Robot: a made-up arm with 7 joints.
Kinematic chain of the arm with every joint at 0, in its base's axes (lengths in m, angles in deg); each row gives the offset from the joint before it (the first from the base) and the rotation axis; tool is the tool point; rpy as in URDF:
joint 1: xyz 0 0 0.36 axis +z
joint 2: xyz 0 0 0 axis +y
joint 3: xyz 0 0 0.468 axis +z
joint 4: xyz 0.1 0 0 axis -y
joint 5: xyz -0.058 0 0.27 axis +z
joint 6: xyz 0 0 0 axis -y
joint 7: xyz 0.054 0 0 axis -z
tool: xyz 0 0 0 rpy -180 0 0
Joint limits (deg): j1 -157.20..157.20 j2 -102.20..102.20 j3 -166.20..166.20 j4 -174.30..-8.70 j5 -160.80..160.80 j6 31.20..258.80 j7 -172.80..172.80
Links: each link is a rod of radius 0.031 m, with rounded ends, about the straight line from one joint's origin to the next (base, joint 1, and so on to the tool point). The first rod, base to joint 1, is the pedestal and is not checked.
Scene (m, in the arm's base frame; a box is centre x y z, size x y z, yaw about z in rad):
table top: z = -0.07
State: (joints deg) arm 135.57 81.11 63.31 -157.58 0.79 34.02 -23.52
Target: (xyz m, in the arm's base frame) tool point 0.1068 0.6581 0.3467
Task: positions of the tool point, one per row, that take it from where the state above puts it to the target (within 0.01 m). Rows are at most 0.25 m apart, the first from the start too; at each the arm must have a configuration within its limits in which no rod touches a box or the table.
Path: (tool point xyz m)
1: -0.3425 0.0808 0.2624
2: -0.3632 0.2024 0.2419
3: -0.3322 0.3491 0.2354
4: -0.2384 0.4939 0.2488
5: -0.0857 0.6058 0.2856
6: 0.1068 0.6581 0.3467

